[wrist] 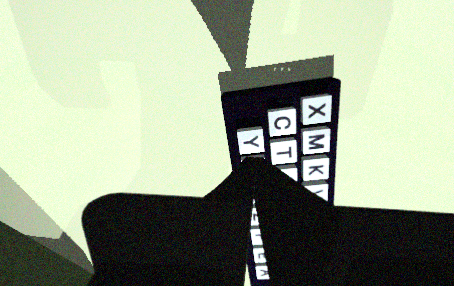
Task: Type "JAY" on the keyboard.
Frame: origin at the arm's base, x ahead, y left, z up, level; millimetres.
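Seen in the pictures: gripper, fingertip midpoint: (pixel 253 165).
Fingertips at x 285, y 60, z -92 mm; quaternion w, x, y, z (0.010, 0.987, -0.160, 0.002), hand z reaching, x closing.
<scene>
Offsets run from my fingertips to a thing's middle. Level surfaces: height alone.
The black keyboard @(dx +10, dy -71, dz -32 mm) (pixel 241 107) lies turned in the wrist view, its white keys running from the upper right down behind the fingers. The Y key @(dx +1, dy +3, dz -26 mm) (pixel 250 141) shows fully in the left row. The C key @(dx +21, dy +10, dz -26 mm) (pixel 282 122) and T key @(dx +18, dy -9, dz -26 mm) (pixel 283 152) are in the middle row, and the X key @(dx +41, dy +12, dz -26 mm) (pixel 316 110), M key @(dx +38, dy -7, dz -26 mm) (pixel 316 141) and K key @(dx +35, dy -26, dz -26 mm) (pixel 315 169) are in the right row. My gripper (pixel 253 165) is shut and empty. Its tips cover most of the key just below Y; whether they touch it I cannot tell. Letters in the slit between the fingers are partly cut off. I cannot make out J or A.
A pale tabletop @(dz -40 mm) (pixel 165 115) surrounds the keyboard. A dark shadow (pixel 232 35) narrows toward the keyboard's far end, where a grey shadow strip runs along the edge. Darker grey and green areas show at the lower left.
</scene>
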